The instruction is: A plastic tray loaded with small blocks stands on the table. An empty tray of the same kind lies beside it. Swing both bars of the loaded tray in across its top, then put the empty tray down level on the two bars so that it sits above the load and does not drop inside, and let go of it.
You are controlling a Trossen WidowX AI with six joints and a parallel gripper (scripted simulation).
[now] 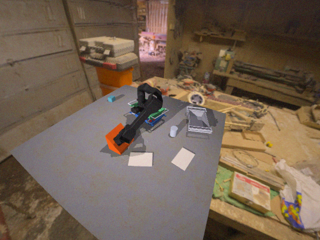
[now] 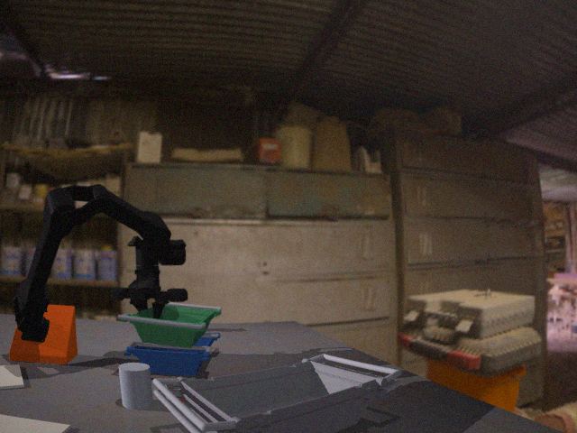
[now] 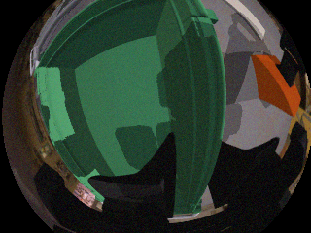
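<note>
Now: the green tray 7 cm ahead of my gripper tip, 3 cm above it and 1 cm to the right of it. The rest, counted from my gripper tip: teal block: 49 cm to the left, 12 cm ahead, 6 cm below; red block: 27 cm to the right, 8 cm below, 7 cm ahead; grey cylinder: 29 cm to the right, 5 cm below.
</note>
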